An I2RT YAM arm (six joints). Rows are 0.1 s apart.
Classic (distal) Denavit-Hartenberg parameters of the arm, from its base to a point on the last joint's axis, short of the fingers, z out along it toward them. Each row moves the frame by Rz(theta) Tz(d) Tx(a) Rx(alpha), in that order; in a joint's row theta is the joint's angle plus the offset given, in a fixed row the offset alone. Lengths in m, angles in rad.
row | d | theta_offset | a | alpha
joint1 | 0.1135 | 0 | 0.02 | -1.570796
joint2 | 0 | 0 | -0.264 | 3.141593
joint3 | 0 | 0.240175 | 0.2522 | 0
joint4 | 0 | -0.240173 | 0.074 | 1.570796
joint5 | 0 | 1.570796 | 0 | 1.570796
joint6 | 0.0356 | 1.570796 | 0 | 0
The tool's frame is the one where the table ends.
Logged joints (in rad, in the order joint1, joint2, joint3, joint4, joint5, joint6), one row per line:
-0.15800, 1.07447, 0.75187, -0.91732, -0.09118, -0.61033
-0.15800, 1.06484, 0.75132, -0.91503, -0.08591, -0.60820
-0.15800, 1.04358, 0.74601, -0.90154, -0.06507, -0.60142
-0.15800, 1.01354, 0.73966, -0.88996, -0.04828, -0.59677
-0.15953, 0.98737, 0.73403, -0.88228, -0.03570, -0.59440
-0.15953, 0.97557, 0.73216, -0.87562, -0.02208, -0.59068
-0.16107, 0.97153, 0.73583, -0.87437, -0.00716, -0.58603
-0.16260, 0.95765, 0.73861, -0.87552, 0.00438, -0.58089
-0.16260, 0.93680, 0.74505, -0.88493, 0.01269, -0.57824
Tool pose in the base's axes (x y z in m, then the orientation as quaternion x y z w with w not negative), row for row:
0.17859, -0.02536, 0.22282, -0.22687, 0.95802, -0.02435, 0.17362
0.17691, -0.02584, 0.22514, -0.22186, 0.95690, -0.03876, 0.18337
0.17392, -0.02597, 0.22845, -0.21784, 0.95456, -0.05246, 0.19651
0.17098, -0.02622, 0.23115, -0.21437, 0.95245, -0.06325, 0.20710
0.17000, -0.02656, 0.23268, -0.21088, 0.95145, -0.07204, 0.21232
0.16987, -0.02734, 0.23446, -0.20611, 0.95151, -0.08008, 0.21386
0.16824, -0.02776, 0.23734, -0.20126, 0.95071, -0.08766, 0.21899
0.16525, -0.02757, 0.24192, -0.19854, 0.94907, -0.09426, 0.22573
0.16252, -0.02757, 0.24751, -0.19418, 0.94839, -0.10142, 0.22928
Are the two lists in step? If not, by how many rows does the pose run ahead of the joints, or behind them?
The pose runs 1 row ahead of the joints: the pose in row i belongs to the joints in row i + 1.
